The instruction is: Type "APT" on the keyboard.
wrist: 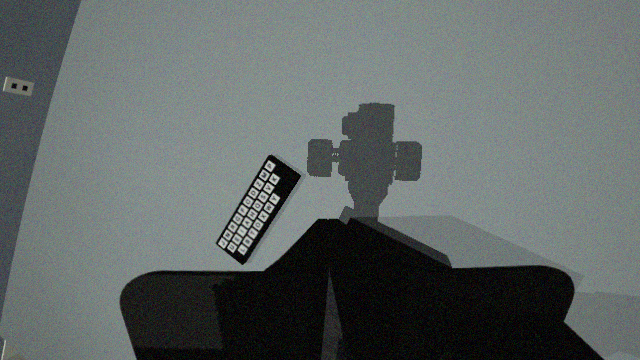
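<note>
A small black keyboard with white letter keys lies flat on the table, left of the middle of the wrist view. It is set at a slant, with its upper end leaning to the right. The keys stand in three rows along its length; a P key shows at the upper end, and many other letters are small and blurred. My gripper is shut, its dark fingers together at the bottom centre, with no object visible between them. In the view its tips are to the right of the keyboard, apart from it.
The pale grey table top fills most of the view. Its edge runs down the left side, with a darker surface beyond. A white wall outlet with two dark squares shows at the far left. The arm's shadow lies on the table right of the keyboard.
</note>
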